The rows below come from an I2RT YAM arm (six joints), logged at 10 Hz.
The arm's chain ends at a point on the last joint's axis. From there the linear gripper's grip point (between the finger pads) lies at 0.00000 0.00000 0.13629 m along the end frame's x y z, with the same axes.
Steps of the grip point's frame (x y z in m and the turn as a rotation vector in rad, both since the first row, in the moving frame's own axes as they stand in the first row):
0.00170 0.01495 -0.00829 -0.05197 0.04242 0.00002
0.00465 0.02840 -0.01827 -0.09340 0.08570 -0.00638
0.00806 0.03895 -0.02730 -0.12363 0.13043 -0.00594
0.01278 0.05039 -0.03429 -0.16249 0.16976 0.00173
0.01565 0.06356 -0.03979 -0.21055 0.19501 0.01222
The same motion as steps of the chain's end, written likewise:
-0.00408 0.00787 -0.00798 -0.05197 0.04242 0.00002
-0.00704 0.01574 -0.01718 -0.09340 0.08570 -0.00638
-0.00967 0.02224 -0.02511 -0.12363 0.13043 -0.00594
-0.01013 0.02843 -0.03054 -0.16249 0.16976 0.00173
-0.01039 0.03510 -0.03422 -0.21055 0.19501 0.01222

